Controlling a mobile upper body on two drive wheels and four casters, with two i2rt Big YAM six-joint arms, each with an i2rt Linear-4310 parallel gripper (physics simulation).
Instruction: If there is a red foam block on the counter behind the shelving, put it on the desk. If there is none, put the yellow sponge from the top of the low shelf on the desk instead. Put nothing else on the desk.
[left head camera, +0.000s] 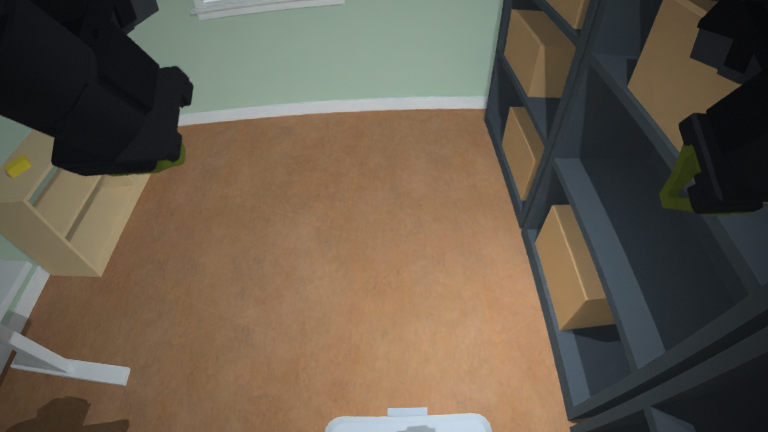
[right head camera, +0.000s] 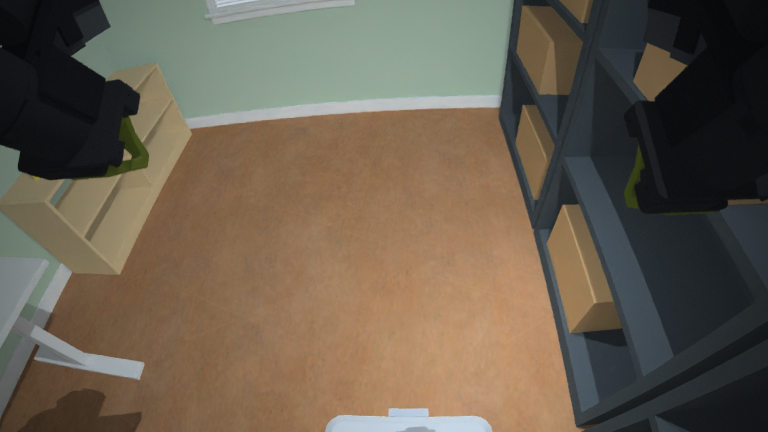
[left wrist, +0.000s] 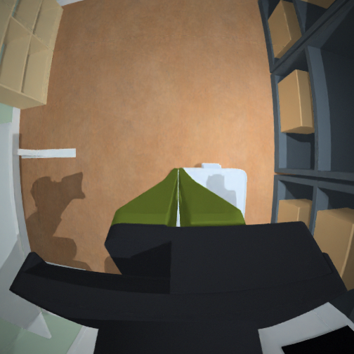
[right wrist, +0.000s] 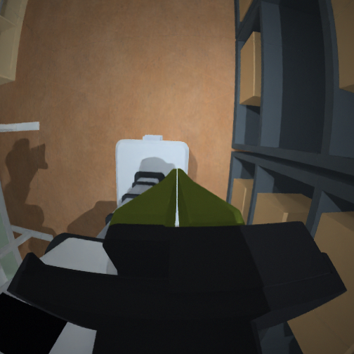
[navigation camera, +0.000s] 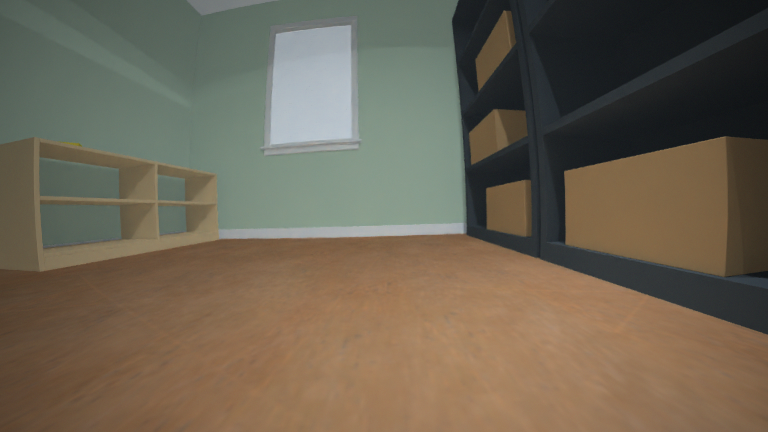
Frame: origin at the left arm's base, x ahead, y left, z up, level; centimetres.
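Where they show: left gripper, fingertip midpoint: (left head camera: 181, 156) (right head camera: 146, 161); right gripper, fingertip midpoint: (left head camera: 663, 200) (right head camera: 628, 199).
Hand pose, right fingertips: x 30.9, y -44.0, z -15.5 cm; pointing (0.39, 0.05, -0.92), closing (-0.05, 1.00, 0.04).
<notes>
After its pixels a point has its place.
The yellow sponge (left head camera: 18, 166) (navigation camera: 70, 144) lies on top of the low light-wood shelf (left head camera: 48, 241) {y 146.4, x 95.6, z -108.5 cm} (right head camera: 80, 236) {y 136.5, x 96.3, z -106.2 cm} (navigation camera: 18, 204) {y 149.6, x 95.6, z -109.9 cm} at the left; in the right head camera it is nearly hidden behind my left gripper (left head camera: 172, 159) {y 0.5, x 35.2, z -12.8 cm} (right head camera: 140, 158) {y 0.5, x 35.2, z -12.8 cm} (left wrist: 178, 171). That gripper is shut and empty, held in the air. My right gripper (left head camera: 669, 199) {y -44.0, x 30.9, z -15.5 cm} (right head camera: 631, 199) {y -44.0, x 30.9, z -15.5 cm} (right wrist: 176, 175) is shut and empty in front of the dark shelving (left head camera: 601, 231) {y -89.8, x 80.7, z -87.6 cm} (navigation camera: 644, 284) {y -84.2, x 78.2, z -138.7 cm}. Part of the white desk (left head camera: 9, 276) {y 98.5, x 53.3, z -69.0 cm} (right head camera: 13, 284) {y 102.2, x 48.8, z -69.0 cm} shows at the left edge. The counter and a red foam block do not show.
Cardboard boxes (left head camera: 569, 268) {y -86.1, x 80.5, z -110.4 cm} (navigation camera: 644, 209) {y -86.1, x 80.5, z -120.3 cm} stand in the tall shelving along the right side. A white desk foot (left head camera: 99, 371) (right head camera: 113, 366) reaches over the floor at the lower left. A green wall with a window (navigation camera: 313, 85) {y 45.8, x 227.0, z -2.1 cm} is ahead. The white base front (right wrist: 150, 150) shows below.
</notes>
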